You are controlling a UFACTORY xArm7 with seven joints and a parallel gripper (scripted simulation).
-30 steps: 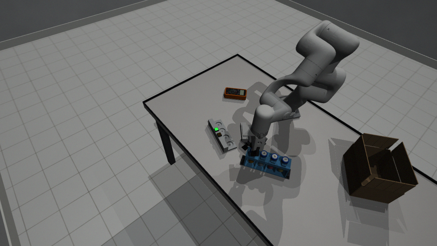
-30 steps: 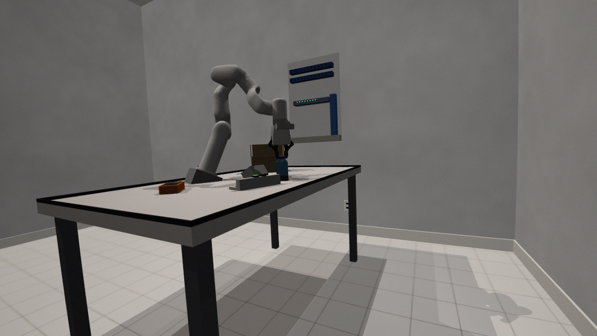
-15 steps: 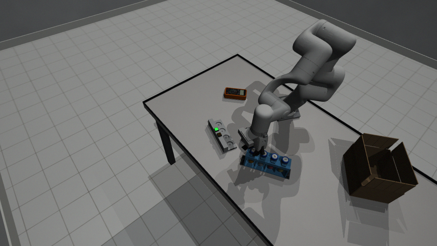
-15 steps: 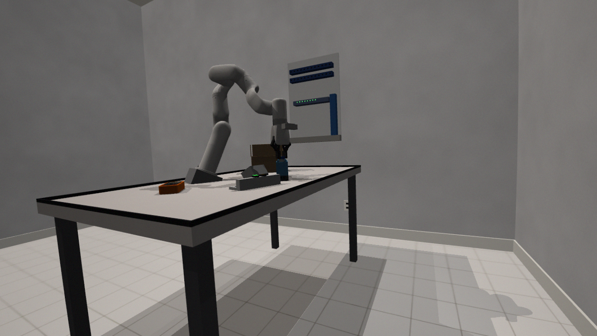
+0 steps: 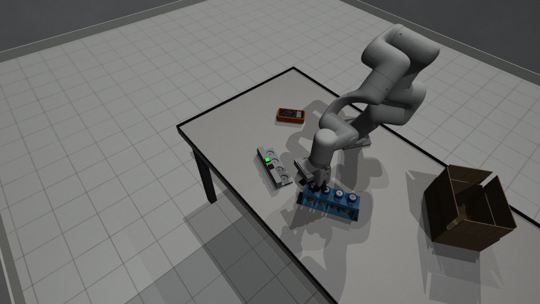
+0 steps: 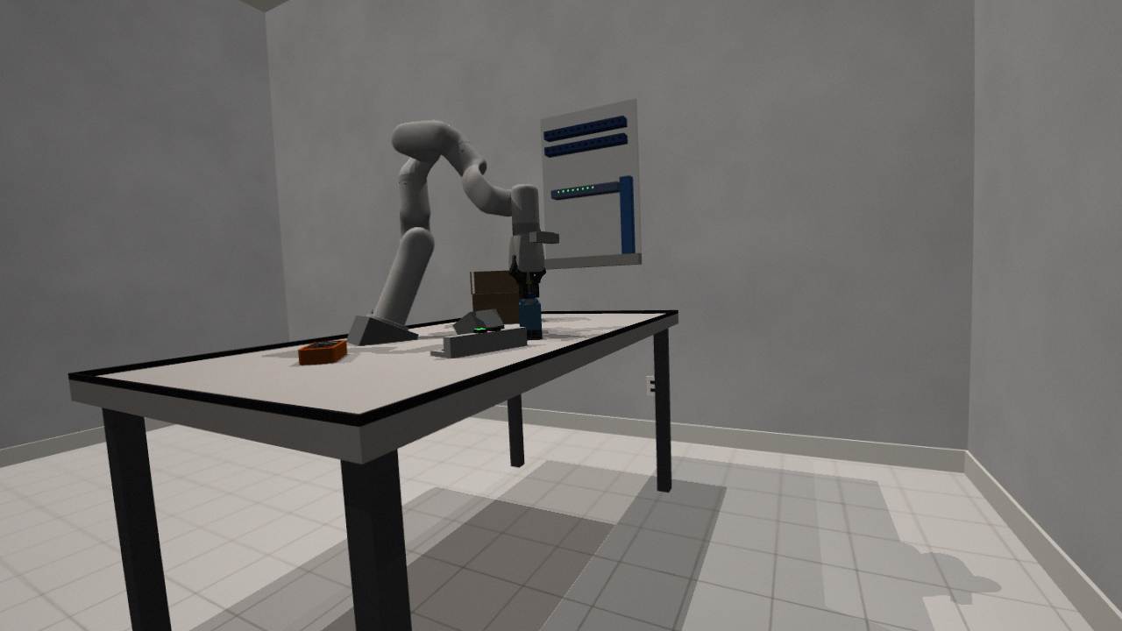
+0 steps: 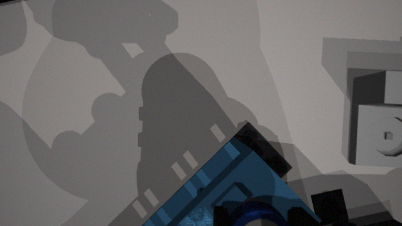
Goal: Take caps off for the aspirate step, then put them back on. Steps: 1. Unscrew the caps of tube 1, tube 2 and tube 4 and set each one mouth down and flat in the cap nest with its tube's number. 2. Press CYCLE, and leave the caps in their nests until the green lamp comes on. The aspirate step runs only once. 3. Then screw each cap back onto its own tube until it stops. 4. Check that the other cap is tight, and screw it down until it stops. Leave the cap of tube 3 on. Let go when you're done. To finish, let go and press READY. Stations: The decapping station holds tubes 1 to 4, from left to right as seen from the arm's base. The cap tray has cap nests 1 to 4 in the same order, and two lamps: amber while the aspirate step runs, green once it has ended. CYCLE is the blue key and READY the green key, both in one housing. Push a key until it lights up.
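The cap 4 lies 10 mm below my hand. The rest, counted from my hand: cap 3 (40 mm to the left, 40 mm behind, 20 mm below); cap 2 (80 mm to the left, 70 mm behind, 20 mm below); cap 1 (120 mm to the left, 100 mm behind, 20 mm below).
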